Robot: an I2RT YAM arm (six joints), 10 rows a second.
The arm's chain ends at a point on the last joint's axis. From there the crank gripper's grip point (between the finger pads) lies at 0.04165 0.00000 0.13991 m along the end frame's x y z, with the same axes.
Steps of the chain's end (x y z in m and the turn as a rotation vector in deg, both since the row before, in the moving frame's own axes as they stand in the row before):
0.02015 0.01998 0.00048 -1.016 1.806 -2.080
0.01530 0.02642 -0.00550 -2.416 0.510 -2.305
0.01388 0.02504 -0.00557 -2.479 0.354 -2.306
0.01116 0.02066 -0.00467 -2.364 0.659 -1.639
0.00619 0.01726 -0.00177 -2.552 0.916 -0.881
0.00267 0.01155 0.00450 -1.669 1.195 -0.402
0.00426 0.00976 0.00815 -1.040 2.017 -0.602
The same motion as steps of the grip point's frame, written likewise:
0.02456 0.02086 -0.00091 -1.016 1.806 -2.080
0.01663 0.03061 -0.00597 -2.416 0.510 -2.305
0.01483 0.02939 -0.00592 -2.479 0.354 -2.306
0.01283 0.02521 -0.00525 -2.364 0.659 -1.639
0.00846 0.02282 -0.00258 -2.552 0.916 -0.881
0.00559 0.01531 0.00355 -1.669 1.195 -0.402
0.00917 0.01182 0.00658 -1.040 2.017 -0.602

